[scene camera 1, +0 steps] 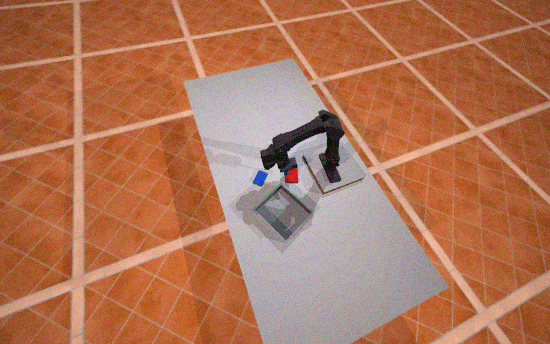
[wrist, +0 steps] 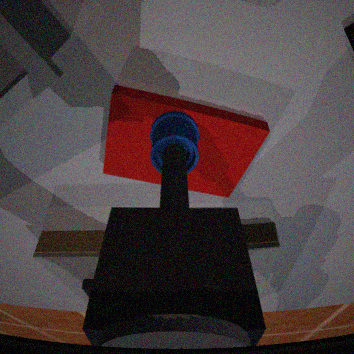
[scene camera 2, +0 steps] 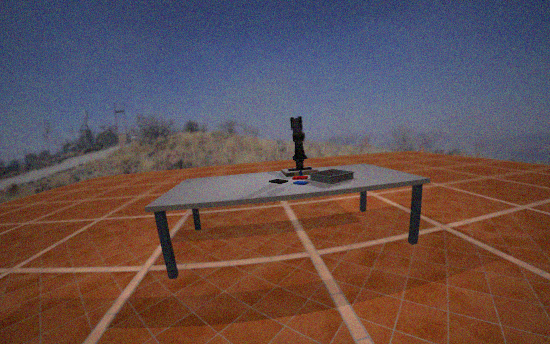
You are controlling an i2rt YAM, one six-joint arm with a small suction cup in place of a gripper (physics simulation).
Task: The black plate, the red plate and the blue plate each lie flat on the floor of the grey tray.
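Places are measured from the arm's base along level axes (x ahead, y left, z up), in metres.
Pixels of known places: end effector, tool point: (scene camera 1: 286, 173) (wrist: 174, 133) (scene camera 2: 300, 175); arm's base, origin of the base link: (scene camera 1: 329, 167) (scene camera 2: 299, 169).
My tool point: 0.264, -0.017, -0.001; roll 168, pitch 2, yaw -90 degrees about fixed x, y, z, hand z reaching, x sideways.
Note:
For each thing: its middle in the pictures, then the offset to it from my tool point, as dx, dy, dz. Level surfaces: height alone.
- red plate, body centre: (wrist: 179, 148) (scene camera 1: 291, 174) (scene camera 2: 300, 177) -0.034, -0.003, -0.026
- grey tray, body centre: (scene camera 1: 283, 212) (scene camera 2: 331, 175) +0.079, +0.217, -0.006
- blue plate, body centre: (scene camera 1: 260, 178) (scene camera 2: 300, 182) +0.152, -0.018, -0.026
- black plate, body centre: (scene camera 2: 278, 181) +0.046, -0.170, -0.026
- grey table, its level: dz -0.031
The red plate (scene camera 1: 292, 176) (scene camera 2: 299, 177) (wrist: 225, 158) lies flat on the table, just outside the grey tray (scene camera 1: 298, 199) (scene camera 2: 331, 178). My blue suction cup (scene camera 1: 286, 173) (wrist: 174, 138) sits low over the red plate's middle, close to or touching its top, and holds nothing. The blue plate (scene camera 1: 260, 177) (scene camera 2: 300, 183) lies on the table to the left of the red one. The black plate (scene camera 2: 278, 181) lies on the table apart from the tray. In scene camera 1 the arm hides it. The tray holds no plate.
The arm's base board (scene camera 1: 350, 172) (scene camera 2: 288, 171) stands right beside the red plate and the tray's corner. Its brown edge (wrist: 67, 242) shows in the wrist view. The grey table (scene camera 1: 321, 290) (scene camera 2: 215, 191) stands on an orange tiled floor.

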